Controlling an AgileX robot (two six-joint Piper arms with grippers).
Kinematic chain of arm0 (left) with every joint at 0, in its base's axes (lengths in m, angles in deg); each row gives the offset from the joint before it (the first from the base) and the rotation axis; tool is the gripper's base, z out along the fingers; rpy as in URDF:
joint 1: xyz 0 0 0.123 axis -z
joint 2: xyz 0 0 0 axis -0.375 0.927 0
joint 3: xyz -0.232 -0.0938 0.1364 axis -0.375 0.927 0
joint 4: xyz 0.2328 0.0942 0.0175 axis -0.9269 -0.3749 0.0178
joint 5: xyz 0 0 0 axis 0.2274 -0.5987 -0.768
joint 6: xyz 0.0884 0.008 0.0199 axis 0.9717 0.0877 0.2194
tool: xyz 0 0 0 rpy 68.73 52.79 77.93
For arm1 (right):
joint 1: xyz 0 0 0.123 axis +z
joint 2: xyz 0 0 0 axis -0.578 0.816 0
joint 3: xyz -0.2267 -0.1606 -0.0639 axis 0.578 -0.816 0
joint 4: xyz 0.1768 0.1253 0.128 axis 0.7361 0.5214 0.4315
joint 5: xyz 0 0 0 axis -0.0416 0.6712 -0.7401
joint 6: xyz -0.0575 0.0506 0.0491 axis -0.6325 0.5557 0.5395
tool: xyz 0 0 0 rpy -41.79 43.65 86.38
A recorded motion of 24 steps. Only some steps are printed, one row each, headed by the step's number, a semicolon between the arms.
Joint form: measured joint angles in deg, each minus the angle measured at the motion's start. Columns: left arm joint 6, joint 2, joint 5, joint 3, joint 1, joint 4; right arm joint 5, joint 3, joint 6, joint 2, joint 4, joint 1.
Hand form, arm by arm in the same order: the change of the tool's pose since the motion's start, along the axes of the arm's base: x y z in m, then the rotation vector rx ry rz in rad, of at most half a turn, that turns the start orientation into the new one. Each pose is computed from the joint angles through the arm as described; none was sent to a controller.
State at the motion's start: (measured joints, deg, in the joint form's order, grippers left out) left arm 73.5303 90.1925 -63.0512 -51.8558 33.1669 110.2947; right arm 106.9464 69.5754 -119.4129 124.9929 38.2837 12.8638
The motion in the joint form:
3: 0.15 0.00 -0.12 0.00 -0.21 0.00; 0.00 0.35 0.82 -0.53 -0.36 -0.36
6: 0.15 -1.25 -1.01 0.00 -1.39 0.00; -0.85 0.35 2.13 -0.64 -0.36 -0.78
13: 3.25 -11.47 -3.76 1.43 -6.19 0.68; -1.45 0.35 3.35 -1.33 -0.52 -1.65
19: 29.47 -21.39 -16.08 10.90 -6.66 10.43; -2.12 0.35 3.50 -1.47 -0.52 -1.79
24: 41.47 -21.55 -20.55 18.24 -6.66 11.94; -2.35 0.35 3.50 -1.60 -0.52 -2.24
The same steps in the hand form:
3: 0.0003 0.0012 0.0000 -0.0003 -0.0004 0.0003; 0.0021 -0.0017 0.0055 0.0151 -0.0083 -0.0139
6: 0.0006 0.0082 0.0084 -0.0111 -0.0127 0.0104; 0.0045 -0.0028 0.0071 0.0403 -0.0079 -0.0344
13: -0.0130 0.0377 0.0683 -0.0433 -0.1722 0.0281; 0.0083 -0.0072 0.0124 0.0672 -0.0145 -0.0609
19: -0.0708 0.0291 0.0935 -0.1572 -0.4018 -0.3164; 0.0091 -0.0074 0.0141 0.0798 -0.0212 -0.0620
24: -0.0968 0.0270 0.0665 -0.1906 -0.4123 -0.4684; 0.0112 -0.0095 0.0152 0.0846 -0.0251 -0.0687

